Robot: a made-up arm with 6 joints. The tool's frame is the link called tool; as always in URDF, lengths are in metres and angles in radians. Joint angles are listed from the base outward. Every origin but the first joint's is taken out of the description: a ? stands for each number. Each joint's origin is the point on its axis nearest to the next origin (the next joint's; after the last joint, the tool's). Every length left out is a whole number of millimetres.
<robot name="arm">
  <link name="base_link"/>
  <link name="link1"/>
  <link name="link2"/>
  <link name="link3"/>
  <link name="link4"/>
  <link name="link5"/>
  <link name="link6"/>
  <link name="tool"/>
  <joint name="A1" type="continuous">
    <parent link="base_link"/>
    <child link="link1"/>
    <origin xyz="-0.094 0 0.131" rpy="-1.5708 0 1.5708"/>
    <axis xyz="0 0 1"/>
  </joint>
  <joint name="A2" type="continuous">
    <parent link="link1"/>
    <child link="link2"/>
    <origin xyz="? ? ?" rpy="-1.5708 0 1.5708"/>
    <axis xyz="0 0 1"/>
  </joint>
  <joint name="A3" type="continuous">
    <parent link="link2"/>
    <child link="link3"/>
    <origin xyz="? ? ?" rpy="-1.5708 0 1.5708"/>
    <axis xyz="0 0 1"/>
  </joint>
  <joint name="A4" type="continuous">
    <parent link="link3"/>
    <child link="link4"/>
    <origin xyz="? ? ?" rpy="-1.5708 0 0"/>
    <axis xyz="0 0 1"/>
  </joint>
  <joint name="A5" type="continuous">
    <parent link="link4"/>
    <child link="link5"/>
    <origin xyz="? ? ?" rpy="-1.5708 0 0"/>
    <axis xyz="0 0 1"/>
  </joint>
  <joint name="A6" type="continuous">
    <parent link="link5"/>
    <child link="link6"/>
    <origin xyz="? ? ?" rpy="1.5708 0 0"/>
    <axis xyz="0 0 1"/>
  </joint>
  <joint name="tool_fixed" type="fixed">
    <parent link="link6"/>
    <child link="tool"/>
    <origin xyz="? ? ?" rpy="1.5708 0 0"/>
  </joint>
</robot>
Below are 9 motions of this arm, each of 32 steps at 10 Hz.
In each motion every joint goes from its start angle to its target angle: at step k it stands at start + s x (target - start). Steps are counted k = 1, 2, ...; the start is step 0. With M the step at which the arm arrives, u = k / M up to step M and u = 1 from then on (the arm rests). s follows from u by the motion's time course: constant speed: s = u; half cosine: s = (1 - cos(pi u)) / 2; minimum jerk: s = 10 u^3 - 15 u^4 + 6 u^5.
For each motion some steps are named. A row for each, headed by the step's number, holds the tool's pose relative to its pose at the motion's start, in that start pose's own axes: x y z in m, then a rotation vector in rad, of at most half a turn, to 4 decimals.
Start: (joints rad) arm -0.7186 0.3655 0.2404 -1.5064 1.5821 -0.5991
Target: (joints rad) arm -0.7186 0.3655 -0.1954 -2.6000 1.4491 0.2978
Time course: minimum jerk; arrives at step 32
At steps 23, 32:
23: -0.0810 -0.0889 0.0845 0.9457 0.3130 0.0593
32: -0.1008 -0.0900 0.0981 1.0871 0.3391 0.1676

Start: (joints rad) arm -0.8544 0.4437 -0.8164 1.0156 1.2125 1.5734
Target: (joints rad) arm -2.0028 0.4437 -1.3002 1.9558 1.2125 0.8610
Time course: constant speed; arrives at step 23
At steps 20, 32:
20: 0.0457 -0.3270 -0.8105 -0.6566 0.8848 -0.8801
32: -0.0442 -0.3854 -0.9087 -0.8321 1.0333 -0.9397

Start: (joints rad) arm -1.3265 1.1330 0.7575 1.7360 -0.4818 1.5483
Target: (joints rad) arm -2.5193 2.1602 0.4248 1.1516 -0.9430 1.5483
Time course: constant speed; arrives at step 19
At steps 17, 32:
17: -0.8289 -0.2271 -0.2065 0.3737 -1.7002 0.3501
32: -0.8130 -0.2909 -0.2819 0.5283 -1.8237 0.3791

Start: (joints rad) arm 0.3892 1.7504 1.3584 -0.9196 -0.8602 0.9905
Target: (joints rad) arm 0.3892 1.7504 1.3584 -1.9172 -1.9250 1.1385
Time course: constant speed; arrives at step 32
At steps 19, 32:
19: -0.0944 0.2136 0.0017 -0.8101 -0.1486 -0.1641
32: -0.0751 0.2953 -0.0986 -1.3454 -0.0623 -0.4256

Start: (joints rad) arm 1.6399 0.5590 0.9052 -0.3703 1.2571 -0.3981
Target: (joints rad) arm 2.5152 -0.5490 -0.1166 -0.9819 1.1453 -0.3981
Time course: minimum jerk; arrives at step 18
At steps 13, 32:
13: -0.0017 0.3751 0.6663 -0.9121 -0.3492 0.0717
32: -0.0481 0.5215 0.6962 -1.0541 -0.4999 0.1769

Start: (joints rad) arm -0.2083 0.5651 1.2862 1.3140 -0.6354 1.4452
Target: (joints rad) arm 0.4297 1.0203 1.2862 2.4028 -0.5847 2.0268
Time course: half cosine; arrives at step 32
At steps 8, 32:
8: 0.0917 -0.0506 -0.1082 0.0884 0.2980 0.0657
32: 0.0972 -0.1380 -0.8901 0.7094 1.8201 0.6924

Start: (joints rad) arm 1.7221 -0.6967 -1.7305 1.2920 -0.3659 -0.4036
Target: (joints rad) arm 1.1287 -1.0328 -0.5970 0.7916 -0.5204 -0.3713
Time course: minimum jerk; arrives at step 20
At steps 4, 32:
4: -0.0200 -0.0159 0.0017 -0.0747 0.0296 0.0456
32: -0.2997 -0.1433 0.1420 -0.8452 0.7625 1.1739

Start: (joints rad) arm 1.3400 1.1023 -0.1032 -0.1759 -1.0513 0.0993
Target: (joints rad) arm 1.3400 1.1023 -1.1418 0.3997 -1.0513 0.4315
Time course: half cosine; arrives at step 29
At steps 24, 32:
24: 0.1091 -0.2419 -0.2345 0.7053 0.4447 -0.8284
32: 0.1063 -0.2575 -0.2528 0.7747 0.4508 -0.8821

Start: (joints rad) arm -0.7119 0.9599 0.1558 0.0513 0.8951 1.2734
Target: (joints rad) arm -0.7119 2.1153 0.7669 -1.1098 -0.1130 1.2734
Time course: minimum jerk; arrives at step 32
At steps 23, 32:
23: -0.2872 0.2545 0.1085 -0.9879 -1.9048 1.0652
32: -0.2659 0.2283 0.0813 -1.1190 -2.2947 1.0692

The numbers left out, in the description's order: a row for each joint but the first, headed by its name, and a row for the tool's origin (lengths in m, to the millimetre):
A2: -0.042 -0.031 0
A3: 0.42 -0.084 0
A4: -0.367 0.004 0
A5: 0.086 -0.043 0
A6: 0.191 0.048 0
tool: 0.115 -0.088 0

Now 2 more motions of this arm.
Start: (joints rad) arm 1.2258 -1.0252 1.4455 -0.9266 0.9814 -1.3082
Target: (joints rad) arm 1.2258 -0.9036 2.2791 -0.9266 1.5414 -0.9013
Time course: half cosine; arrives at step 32
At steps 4, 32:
4: 0.0011 -0.0088 -0.0152 0.0048 0.0341 -0.0119
32: -0.0937 -0.0946 -0.4405 0.1144 0.9738 -0.1083

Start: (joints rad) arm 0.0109 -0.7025 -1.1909 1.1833 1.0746 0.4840
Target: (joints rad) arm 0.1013 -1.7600 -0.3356 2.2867 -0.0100 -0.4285
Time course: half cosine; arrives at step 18
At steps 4, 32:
4: 0.0468 -0.0408 0.0352 -0.2130 -0.1199 -0.0472
32: 0.0304 -0.8193 0.0257 -1.2585 0.3477 -0.2314

